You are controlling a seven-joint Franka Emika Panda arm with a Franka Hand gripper.
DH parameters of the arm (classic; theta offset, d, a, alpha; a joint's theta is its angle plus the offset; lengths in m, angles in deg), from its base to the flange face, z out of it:
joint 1: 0 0.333 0 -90
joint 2: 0 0 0 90
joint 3: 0 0.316 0.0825 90
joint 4: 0 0 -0.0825 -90
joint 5: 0 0.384 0 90
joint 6: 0 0 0.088 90
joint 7: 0 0.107 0 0
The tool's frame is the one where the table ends.
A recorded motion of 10 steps. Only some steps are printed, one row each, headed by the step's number.
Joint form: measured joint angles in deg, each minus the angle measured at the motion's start. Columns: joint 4, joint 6, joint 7, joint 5, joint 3, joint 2, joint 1.
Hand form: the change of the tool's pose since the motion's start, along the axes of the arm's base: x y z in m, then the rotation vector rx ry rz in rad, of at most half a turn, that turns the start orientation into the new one. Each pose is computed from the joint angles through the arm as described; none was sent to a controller.
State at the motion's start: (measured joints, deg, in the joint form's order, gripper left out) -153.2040 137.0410 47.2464 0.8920 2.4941 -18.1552 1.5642
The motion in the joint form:
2: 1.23 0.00 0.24 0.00 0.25 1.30 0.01
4: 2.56 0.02 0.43 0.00 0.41 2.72 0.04
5: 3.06 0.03 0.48 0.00 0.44 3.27 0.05
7: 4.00 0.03 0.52 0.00 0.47 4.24 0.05
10: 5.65 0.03 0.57 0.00 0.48 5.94 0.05
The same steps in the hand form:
2: 0.0069 0.0024 -0.0002 -0.0003 0.0012 0.0004
4: 0.0144 0.0044 -0.0006 0.0001 0.0025 0.0007
5: 0.0172 0.0049 -0.0009 0.0004 0.0032 0.0006
7: 0.0225 0.0057 -0.0011 0.0011 0.0038 0.0006
10: 0.0319 0.0066 -0.0018 0.0026 0.0047 0.0002

